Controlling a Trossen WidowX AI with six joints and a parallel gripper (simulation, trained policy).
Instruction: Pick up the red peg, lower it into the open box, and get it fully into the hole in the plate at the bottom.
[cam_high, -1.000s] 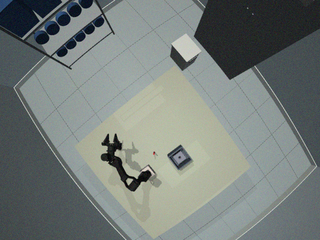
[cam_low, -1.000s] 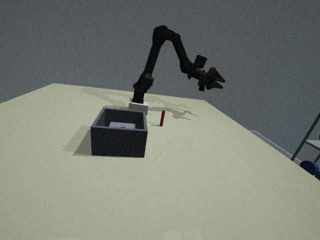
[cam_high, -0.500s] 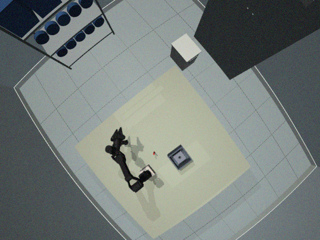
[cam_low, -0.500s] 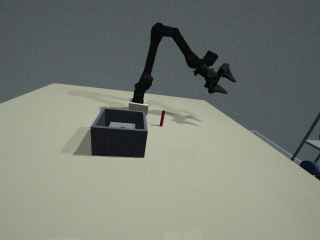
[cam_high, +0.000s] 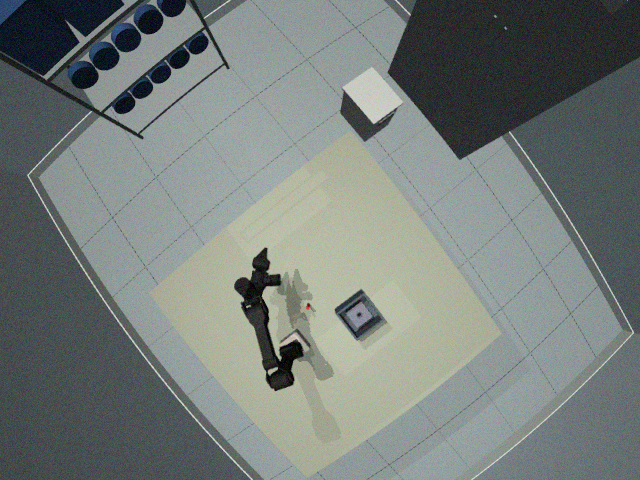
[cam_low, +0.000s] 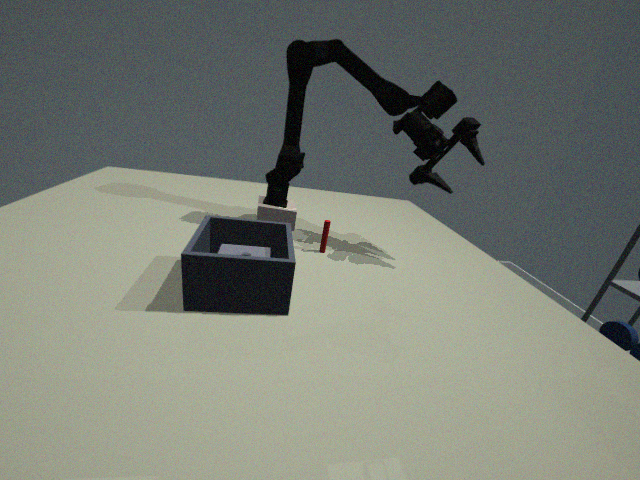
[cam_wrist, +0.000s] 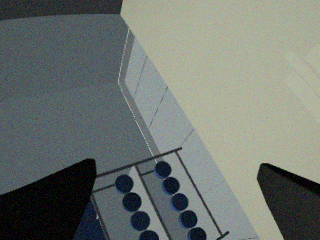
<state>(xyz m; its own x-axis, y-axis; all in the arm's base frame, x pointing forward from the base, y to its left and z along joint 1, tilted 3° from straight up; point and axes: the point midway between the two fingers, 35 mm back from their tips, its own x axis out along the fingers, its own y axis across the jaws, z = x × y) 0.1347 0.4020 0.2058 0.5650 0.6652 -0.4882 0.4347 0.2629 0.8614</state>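
Right now my gripper tip is 30 cm to the left of the red peg and 18 cm above it. Also, from my gripper tip: grey plate: 19 cm ahead, 46 cm to the right, 18 cm below; then dark box: 19 cm ahead, 46 cm to the right, 20 cm below.
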